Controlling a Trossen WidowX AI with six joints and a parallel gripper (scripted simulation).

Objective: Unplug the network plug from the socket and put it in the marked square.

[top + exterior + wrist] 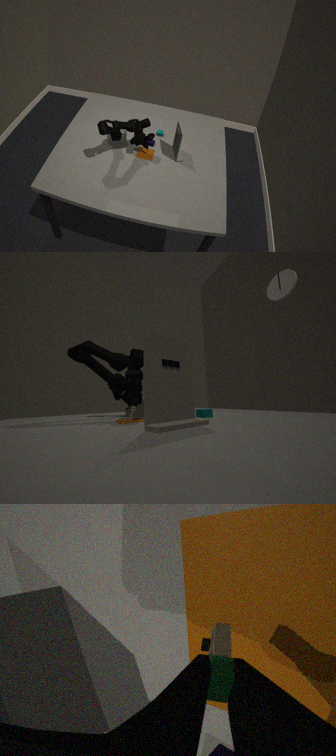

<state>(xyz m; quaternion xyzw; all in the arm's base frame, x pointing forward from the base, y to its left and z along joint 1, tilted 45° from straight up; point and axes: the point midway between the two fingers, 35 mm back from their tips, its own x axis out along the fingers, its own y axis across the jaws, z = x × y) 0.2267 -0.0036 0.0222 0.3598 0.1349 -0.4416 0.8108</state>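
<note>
My gripper tip is now 10 mm past the orange marked square and 50 mm above it. From my gripper tip the other things lie so: upright panel: 200 mm ahead, 80 mm to the left, 60 mm above; then purple block: 120 mm to the left, 40 mm below; then network plug: right at my gripper tip.
</note>
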